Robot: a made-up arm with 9 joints. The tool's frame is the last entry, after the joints.
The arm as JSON. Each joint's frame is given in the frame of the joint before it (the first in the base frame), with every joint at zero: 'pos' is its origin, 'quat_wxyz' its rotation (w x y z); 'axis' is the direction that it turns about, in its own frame. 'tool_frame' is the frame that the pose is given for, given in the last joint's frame.
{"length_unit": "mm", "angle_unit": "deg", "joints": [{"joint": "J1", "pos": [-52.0, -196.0, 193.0], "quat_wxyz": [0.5, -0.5, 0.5, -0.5], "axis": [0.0, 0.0, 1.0]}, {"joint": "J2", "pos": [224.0, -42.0, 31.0], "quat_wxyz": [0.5, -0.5, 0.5, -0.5], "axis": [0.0, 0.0, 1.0]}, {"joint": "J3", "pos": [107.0, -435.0, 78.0], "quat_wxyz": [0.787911, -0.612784, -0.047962, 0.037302], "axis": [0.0, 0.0, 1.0]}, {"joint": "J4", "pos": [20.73, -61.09, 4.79], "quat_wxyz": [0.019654, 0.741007, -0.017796, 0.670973], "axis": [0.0, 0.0, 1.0]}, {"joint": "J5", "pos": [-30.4, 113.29, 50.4], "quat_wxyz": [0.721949, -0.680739, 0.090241, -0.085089], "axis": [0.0, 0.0, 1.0]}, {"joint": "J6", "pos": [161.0, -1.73, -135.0], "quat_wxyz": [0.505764, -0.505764, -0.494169, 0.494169], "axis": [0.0, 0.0, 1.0]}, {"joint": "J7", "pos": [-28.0, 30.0, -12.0], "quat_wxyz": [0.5, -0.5, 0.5, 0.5], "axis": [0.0, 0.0, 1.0]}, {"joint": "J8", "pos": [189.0, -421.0, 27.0], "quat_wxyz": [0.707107, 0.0, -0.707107, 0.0], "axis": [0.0, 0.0, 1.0]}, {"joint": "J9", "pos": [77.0, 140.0, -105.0], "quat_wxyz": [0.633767, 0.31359, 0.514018, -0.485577], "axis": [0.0, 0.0, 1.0]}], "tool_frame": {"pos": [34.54, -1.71, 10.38], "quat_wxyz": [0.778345, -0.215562, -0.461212, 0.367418]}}
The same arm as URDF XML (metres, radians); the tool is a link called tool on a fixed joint. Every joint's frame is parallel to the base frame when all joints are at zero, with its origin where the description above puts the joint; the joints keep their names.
<robot name="arm">
  <link name="base"/>
  <link name="link1"/>
  <link name="link2"/>
  <link name="link3"/>
  <link name="link4"/>
  <link name="link5"/>
  <link name="link6"/>
  <link name="link7"/>
  <link name="link8"/>
  <link name="link9"/>
  <link name="tool"/>
  <joint name="J1" type="continuous">
    <parent link="base"/>
    <child link="link1"/>
    <origin xyz="-0.052 -0.196 0.193"/>
    <axis xyz="1 0 0"/>
  </joint>
  <joint name="J2" type="continuous">
    <parent link="link1"/>
    <child link="link2"/>
    <origin xyz="0.031 -0.224 0.042"/>
    <axis xyz="0 -1 0"/>
  </joint>
  <joint name="J3" type="continuous">
    <parent link="link2"/>
    <child link="link3"/>
    <origin xyz="0.435 -0.078 0.107"/>
    <axis xyz="-0.962061 -0.24439 -0.121295"/>
  </joint>
  <joint name="J4" type="continuous">
    <parent link="link3"/>
    <child link="link4"/>
    <origin xyz="0.008 -0.061 0.02"/>
    <axis xyz="-0.0087 -0.056902 0.998342"/>
  </joint>
  <joint name="J5" type="continuous">
    <parent link="link4"/>
    <child link="link5"/>
    <origin xyz="0.057 -0.105 0.045"/>
    <axis xyz="0 -1 0"/>
  </joint>
  <joint name="J6" type="continuous">
    <parent link="link5"/>
    <child link="link6"/>
    <origin xyz="-0.161 0.135 -0.002"/>
    <axis xyz="1 0 0"/>
  </joint>
  <joint name="J7" type="continuous">
    <parent link="link6"/>
    <child link="link7"/>
    <origin xyz="-0.012 0.03 0.028"/>
    <axis xyz="0 1 0"/>
  </joint>
  <joint name="J8" type="continuous">
    <parent link="link7"/>
    <child link="link8"/>
    <origin xyz="-0.189 0.027 -0.421"/>
    <axis xyz="1 0 0"/>
  </joint>
  <joint name="J9" type="continuous">
    <parent link="link8"/>
    <child link="link9"/>
    <origin xyz="-0.105 0.077 0.14"/>
    <axis xyz="0.274893 0.346991 -0.896678"/>
  </joint>
  <joint name="tool_joint" type="fixed">
    <parent link="link9"/>
    <child link="tool"/>
    <origin xyz="-0.03 0.002 -0.02" rpy="1.7588 0.3419 1.8019"/>
  </joint>
</robot>

